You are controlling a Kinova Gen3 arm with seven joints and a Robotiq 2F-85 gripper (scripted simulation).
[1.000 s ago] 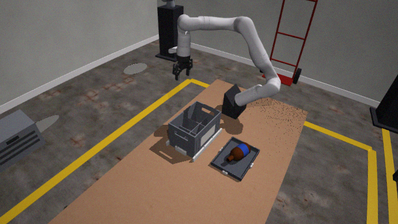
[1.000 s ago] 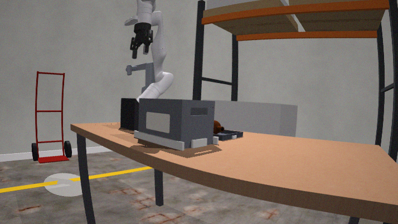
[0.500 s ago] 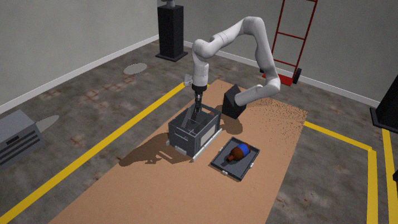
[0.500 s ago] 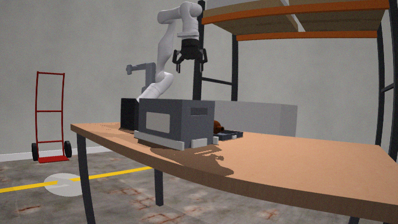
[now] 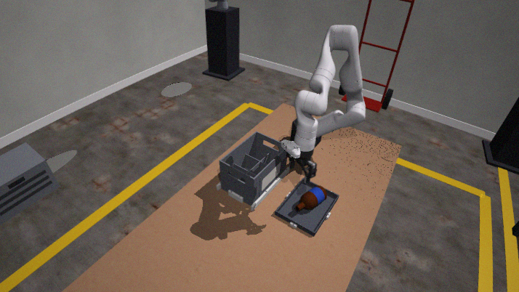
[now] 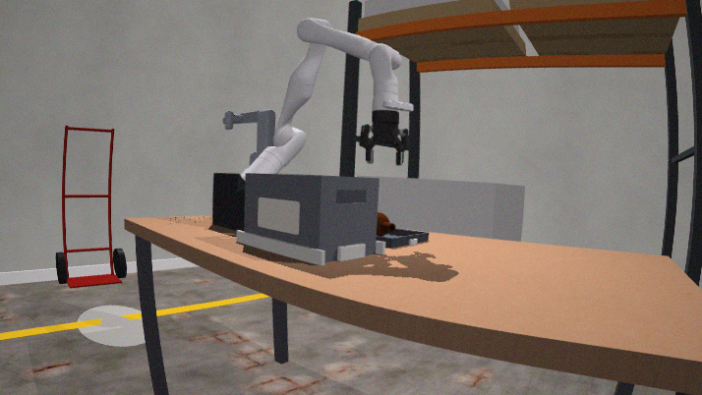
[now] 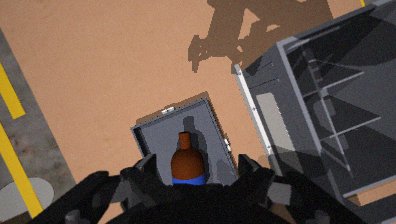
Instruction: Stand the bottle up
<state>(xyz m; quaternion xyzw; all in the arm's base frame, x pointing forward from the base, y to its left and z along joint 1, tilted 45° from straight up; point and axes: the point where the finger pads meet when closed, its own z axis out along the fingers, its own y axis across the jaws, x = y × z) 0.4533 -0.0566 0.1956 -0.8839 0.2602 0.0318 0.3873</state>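
Now: hand 5 cm past the brown bottle, 6 cm to the right of it and 18 cm above it. Round my hand: grey crate (7 cm behind, 23 cm to the right, 14 cm below); dark tray (5 cm behind, 5 cm to the left, 21 cm below).
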